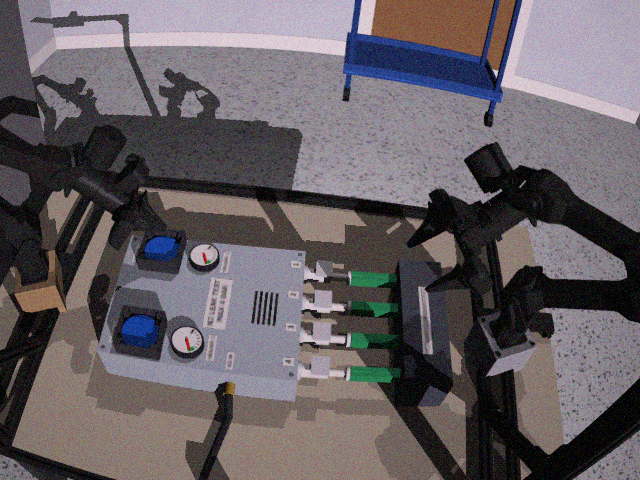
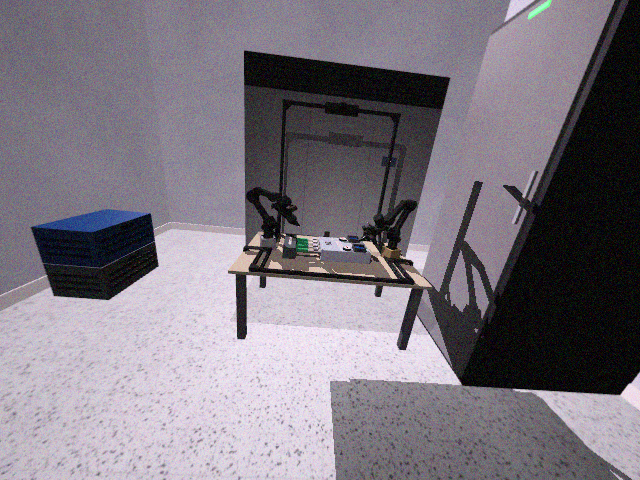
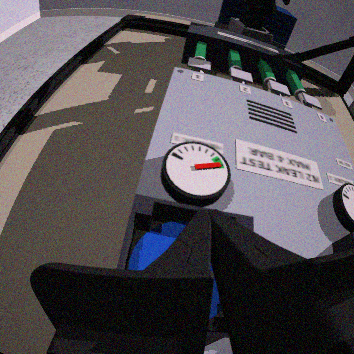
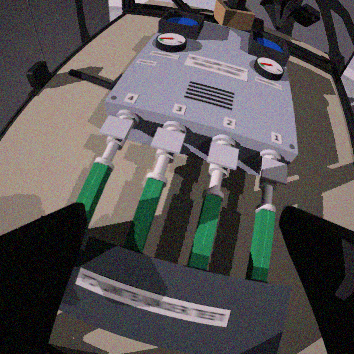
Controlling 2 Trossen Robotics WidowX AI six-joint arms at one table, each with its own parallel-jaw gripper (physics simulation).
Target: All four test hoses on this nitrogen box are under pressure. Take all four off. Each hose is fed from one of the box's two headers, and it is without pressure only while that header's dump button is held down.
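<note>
The grey nitrogen box has four green hoses attached: hose 1, hose 2, hose 3 and hose 4. The blue upper dump button and lower dump button sit in dark housings. My left gripper is shut and empty, over the upper button's housing; contact is hidden. My right gripper is open and empty above the hose ends.
The upper gauge and lower gauge both have needles at green. The hoses run into a dark block. A black supply hose leaves the box's front. Dark rails border the table.
</note>
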